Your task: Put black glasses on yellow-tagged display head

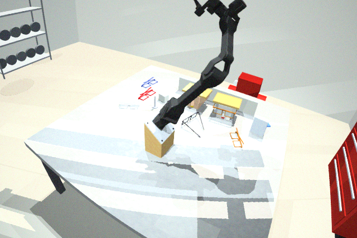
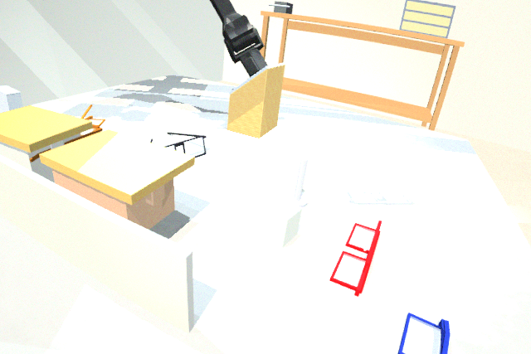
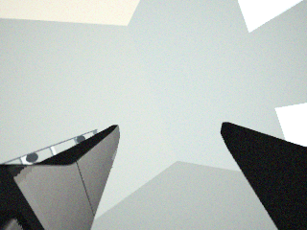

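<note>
The small post is 75 cm below my gripper tip, 24 cm to the left of it and 9 cm ahead of it. From my gripper tip the other things lie so: tan display head (72 cm below, 25 cm ahead, 2 cm to the left); grey box (72 cm below, 44 cm to the right, 16 cm ahead); low white wall (72 cm below, 37 cm ahead, 10 cm to the right).
</note>
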